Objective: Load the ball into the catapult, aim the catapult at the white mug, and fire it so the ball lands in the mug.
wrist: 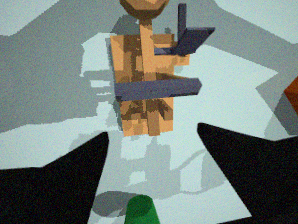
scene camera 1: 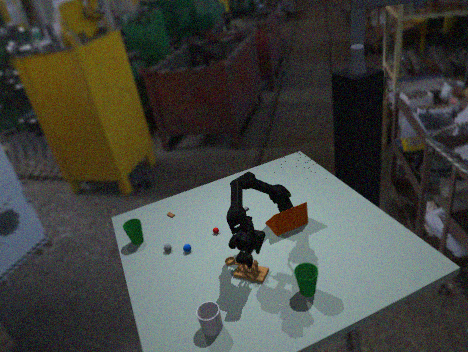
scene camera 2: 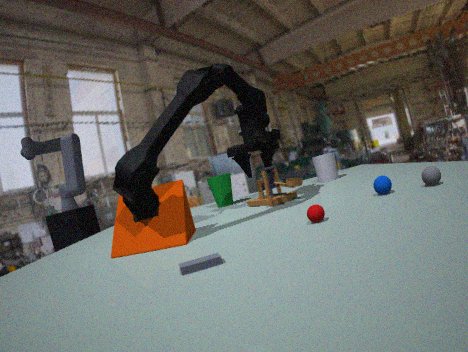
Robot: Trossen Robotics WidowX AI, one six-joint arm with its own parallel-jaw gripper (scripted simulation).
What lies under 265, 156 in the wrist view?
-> My gripper.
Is my gripper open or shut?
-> Open.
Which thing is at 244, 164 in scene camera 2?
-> My gripper.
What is my gripper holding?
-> Nothing.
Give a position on a wooden catapult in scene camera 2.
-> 270, 199
